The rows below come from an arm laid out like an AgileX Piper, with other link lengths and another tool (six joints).
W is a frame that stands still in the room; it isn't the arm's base.
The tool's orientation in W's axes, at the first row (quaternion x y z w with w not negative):
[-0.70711, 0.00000, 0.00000, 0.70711]
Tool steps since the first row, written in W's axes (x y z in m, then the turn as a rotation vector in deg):
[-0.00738, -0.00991, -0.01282, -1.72, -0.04, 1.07]
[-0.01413, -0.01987, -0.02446, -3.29, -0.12, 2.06]
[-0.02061, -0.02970, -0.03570, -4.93, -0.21, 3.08]
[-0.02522, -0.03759, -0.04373, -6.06, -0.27, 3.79]
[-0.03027, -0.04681, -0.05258, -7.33, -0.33, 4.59]
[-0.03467, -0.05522, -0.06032, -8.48, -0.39, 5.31]
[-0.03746, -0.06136, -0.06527, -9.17, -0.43, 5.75]
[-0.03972, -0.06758, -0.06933, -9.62, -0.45, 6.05]
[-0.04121, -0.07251, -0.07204, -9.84, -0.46, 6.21]
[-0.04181, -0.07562, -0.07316, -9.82, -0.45, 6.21]
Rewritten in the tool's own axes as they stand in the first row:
[-0.00738, 0.01282, -0.00991, -1.72, -1.07, -0.04]
[-0.01413, 0.02446, -0.01987, -3.29, -2.06, -0.12]
[-0.02061, 0.03570, -0.02970, -4.93, -3.08, -0.21]
[-0.02522, 0.04373, -0.03759, -6.06, -3.79, -0.27]
[-0.03027, 0.05258, -0.04681, -7.33, -4.59, -0.33]
[-0.03467, 0.06032, -0.05522, -8.48, -5.31, -0.39]
[-0.03746, 0.06527, -0.06136, -9.17, -5.75, -0.43]
[-0.03972, 0.06933, -0.06758, -9.62, -6.05, -0.45]
[-0.04121, 0.07204, -0.07251, -9.84, -6.21, -0.46]
[-0.04181, 0.07316, -0.07562, -9.82, -6.21, -0.45]

